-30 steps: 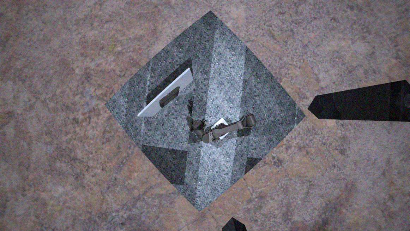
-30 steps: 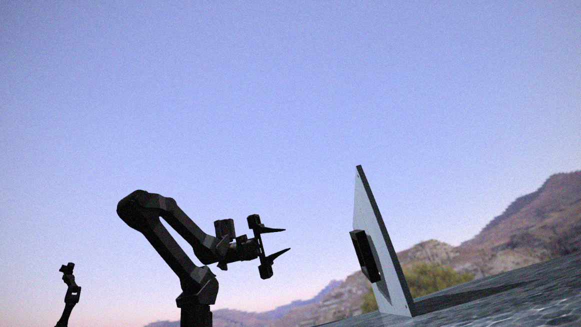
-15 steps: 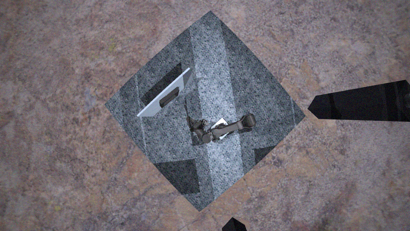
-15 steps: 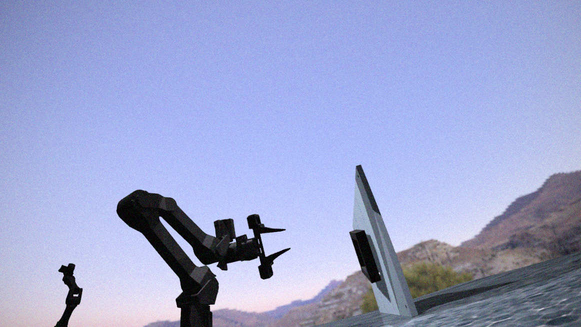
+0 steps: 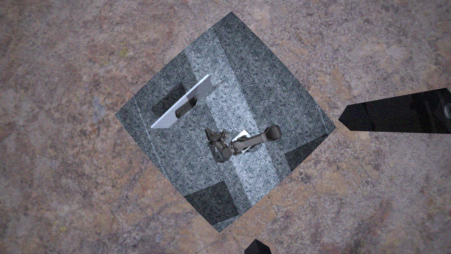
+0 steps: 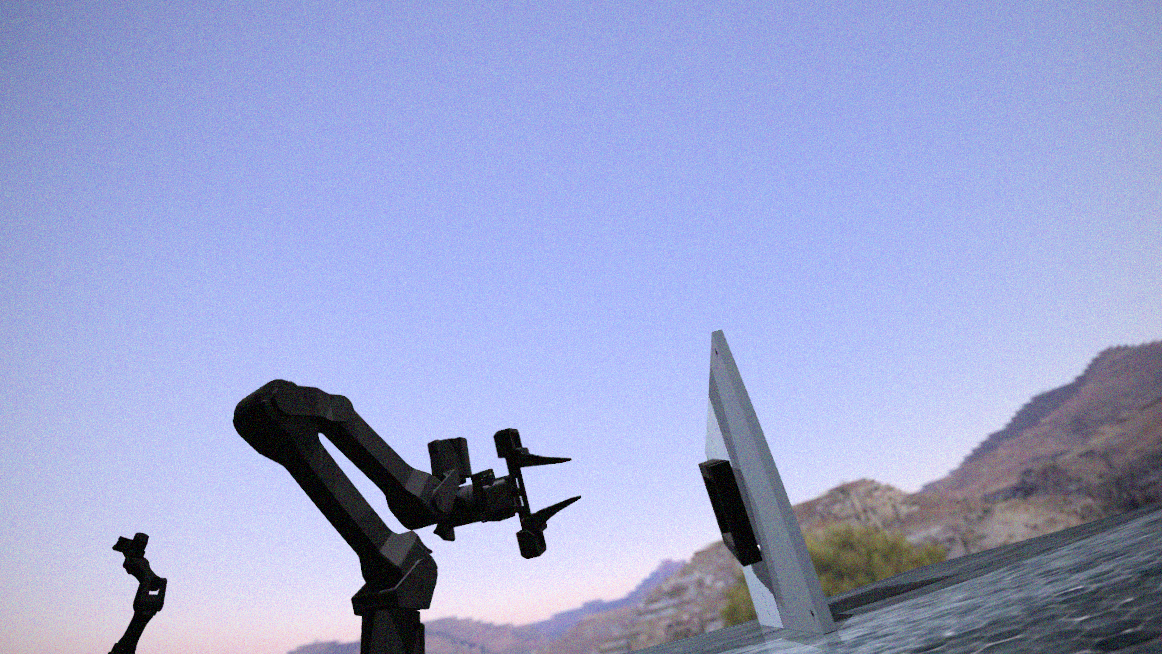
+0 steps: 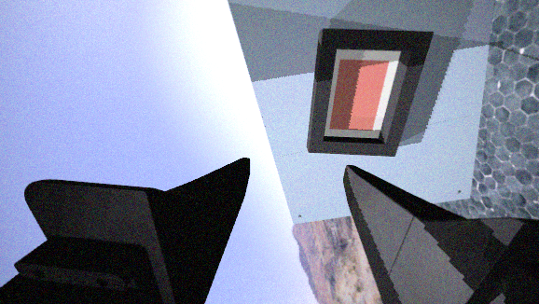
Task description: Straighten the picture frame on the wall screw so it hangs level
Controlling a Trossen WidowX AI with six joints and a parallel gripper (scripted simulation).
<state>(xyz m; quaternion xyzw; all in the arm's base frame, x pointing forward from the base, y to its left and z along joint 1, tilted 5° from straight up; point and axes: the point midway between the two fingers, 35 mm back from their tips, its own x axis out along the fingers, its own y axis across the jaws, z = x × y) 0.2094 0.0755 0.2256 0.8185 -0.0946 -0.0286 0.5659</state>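
My gripper tip is 20 cm short of the picture frame, 9 cm above it and 2 cm to the left of it. Also, from my gripper tip: wall panel (21 cm ahead, 10 cm below, 3 cm to the right).
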